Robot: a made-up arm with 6 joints.
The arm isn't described. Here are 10 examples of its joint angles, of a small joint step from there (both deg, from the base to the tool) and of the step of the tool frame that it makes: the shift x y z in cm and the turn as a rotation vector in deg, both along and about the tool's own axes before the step.
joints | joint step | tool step
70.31 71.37 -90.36 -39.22 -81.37 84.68 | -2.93 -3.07 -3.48 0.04 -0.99 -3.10 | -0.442 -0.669 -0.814 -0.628 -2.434 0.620
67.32 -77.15 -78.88 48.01 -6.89 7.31 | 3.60 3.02 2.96 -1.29 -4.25 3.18 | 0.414 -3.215 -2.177 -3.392 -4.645 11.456
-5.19 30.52 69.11 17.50 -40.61 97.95 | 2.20 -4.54 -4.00 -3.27 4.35 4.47 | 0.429 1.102 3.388 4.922 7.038 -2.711
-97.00 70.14 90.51 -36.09 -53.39 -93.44 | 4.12 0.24 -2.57 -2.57 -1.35 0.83 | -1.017 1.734 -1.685 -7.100 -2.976 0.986
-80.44 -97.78 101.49 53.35 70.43 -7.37 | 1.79 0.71 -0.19 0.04 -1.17 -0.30 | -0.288 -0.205 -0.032 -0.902 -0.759 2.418
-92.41 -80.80 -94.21 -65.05 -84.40 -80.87 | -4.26 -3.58 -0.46 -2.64 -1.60 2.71 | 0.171 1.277 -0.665 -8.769 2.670 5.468
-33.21 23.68 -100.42 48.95 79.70 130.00 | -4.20 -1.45 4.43 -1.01 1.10 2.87 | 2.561 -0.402 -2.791 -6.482 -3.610 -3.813
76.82 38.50 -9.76 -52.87 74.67 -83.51 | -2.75 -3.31 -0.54 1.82 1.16 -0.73 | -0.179 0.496 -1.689 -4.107 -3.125 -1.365
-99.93 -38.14 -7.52 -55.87 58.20 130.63 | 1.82 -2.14 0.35 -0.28 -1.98 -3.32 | 0.148 -0.253 0.125 3.141 -0.547 -0.194
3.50 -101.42 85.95 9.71 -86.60 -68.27 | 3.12 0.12 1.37 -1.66 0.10 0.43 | -1.081 -0.735 -0.428 -1.631 -1.072 4.913
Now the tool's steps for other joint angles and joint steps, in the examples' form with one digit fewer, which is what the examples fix.
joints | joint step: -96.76 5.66 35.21 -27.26 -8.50 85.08 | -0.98 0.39 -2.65 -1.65 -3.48 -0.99
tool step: -0.03 -0.71 -0.10 -3.53 0.09 0.89
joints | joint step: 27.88 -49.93 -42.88 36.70 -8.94 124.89 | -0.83 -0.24 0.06 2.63 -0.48 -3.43
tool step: -0.46 -0.46 0.65 3.08 -1.49 0.87
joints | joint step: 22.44 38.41 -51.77 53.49 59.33 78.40 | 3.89 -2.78 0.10 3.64 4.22 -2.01
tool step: -1.14 -0.67 3.07 3.85 9.02 -0.17
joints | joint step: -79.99 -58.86 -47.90 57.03 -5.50 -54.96 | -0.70 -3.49 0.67 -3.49 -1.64 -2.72
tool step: -0.40 0.75 0.63 0.00 -1.25 0.71
